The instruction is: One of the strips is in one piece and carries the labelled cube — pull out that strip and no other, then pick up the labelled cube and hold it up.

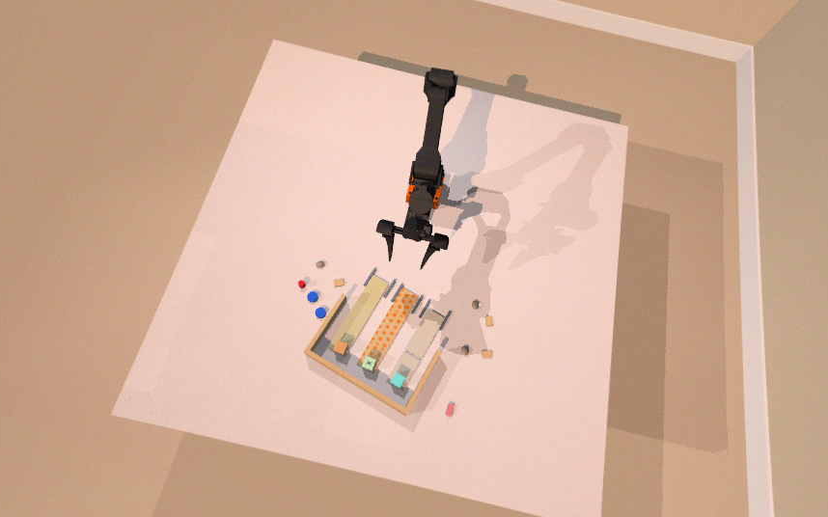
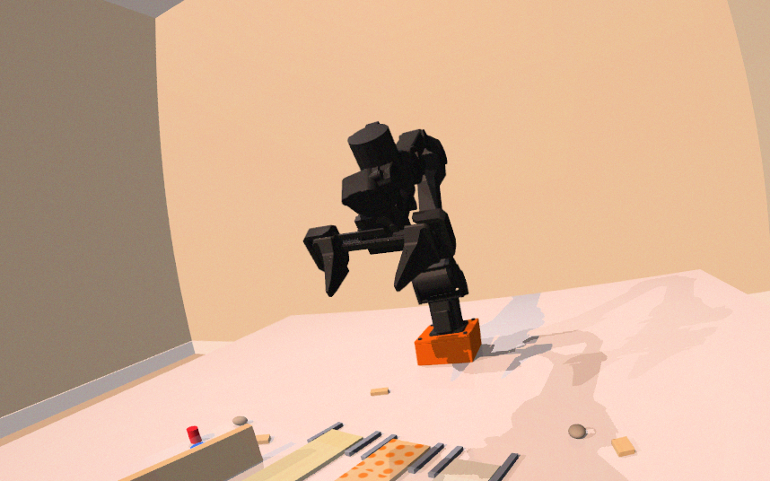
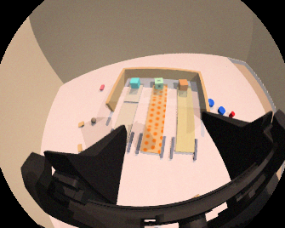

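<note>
Right now the labelled cube is 240 mm ahead of my gripper tip, 40 mm to the right of it and 180 mm below it. Also, from my gripper tip: pink block: 320 mm ahead, 200 mm to the left, 190 mm below; red cylinder: 60 mm ahead, 280 mm to the right, 190 mm below.
</note>
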